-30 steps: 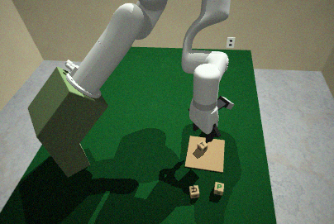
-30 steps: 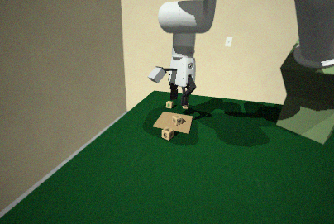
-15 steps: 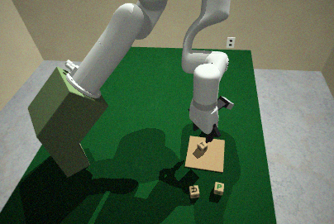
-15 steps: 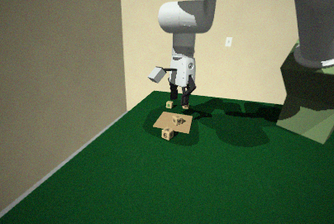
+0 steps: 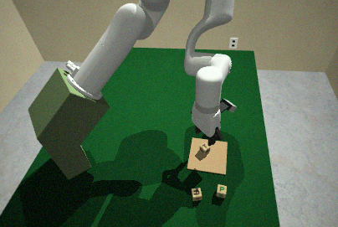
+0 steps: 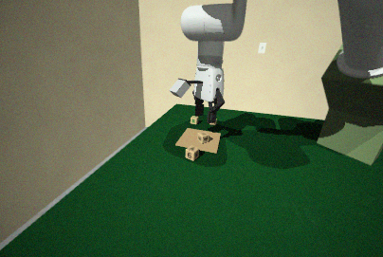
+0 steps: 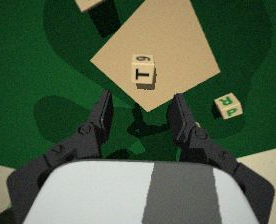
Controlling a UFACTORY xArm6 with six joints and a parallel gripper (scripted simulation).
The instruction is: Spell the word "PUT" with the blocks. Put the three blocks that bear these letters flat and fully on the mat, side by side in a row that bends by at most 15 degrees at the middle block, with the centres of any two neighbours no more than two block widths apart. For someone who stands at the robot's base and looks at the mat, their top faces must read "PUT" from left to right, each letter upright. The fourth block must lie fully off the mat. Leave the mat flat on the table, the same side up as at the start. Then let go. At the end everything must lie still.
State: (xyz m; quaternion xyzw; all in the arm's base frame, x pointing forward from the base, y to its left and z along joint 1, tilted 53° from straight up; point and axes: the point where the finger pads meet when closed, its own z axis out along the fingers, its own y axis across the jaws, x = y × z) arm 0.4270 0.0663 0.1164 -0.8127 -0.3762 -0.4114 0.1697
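The mat is 20 mm ahead of my hand, 10 mm to the right of it and 100 mm below it. From my hand the other things lie so: P block 110 mm ahead, 130 mm to the right, 90 mm below.
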